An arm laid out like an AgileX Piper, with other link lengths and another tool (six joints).
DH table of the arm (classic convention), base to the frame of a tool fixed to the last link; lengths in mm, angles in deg. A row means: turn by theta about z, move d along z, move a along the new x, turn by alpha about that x. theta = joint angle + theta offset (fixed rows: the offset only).
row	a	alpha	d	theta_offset
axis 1	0	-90	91.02	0
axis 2	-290.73	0	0	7.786
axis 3	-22.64	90	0	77.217
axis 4	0	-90	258.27	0
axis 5	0	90	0	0
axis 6	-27.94	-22.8	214.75	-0.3
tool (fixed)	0	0	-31.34	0
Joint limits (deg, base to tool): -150..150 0..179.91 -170..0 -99.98..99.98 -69.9..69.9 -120..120
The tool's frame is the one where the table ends.
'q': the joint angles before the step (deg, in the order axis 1, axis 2, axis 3, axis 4, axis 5, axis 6). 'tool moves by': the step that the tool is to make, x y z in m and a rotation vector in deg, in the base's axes. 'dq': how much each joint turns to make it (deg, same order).
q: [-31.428, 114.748, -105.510, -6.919, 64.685, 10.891]
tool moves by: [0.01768, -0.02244, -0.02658, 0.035, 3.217, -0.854]
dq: [-0.503, 8.703, -9.356, -1.633, 3.440, 0.000]
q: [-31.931, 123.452, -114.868, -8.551, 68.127, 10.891]
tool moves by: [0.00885, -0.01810, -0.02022, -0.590, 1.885, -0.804]
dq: [-0.637, 5.901, -6.190, -1.492, 1.589, 0.000]
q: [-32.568, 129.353, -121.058, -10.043, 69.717, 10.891]
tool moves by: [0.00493, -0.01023, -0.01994, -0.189, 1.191, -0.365]
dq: [-0.374, 3.748, -2.636, -0.833, -0.201, 0.088]
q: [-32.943, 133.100, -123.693, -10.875, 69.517, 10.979]
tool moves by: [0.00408, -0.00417, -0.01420, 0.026, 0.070, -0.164]
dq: [-0.119, 1.931, -0.515, -0.129, -1.311, 0.323]
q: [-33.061, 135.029, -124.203, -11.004, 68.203, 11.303]
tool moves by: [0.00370, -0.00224, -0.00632, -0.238, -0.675, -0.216]
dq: [-0.006, 0.849, -0.040, -0.006, -1.441, 0.513]
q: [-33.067, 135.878, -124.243, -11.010, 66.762, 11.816]
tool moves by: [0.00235, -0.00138, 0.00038, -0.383, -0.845, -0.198]
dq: [0.000, 0.090, -0.003, 0.000, -0.952, 0.403]
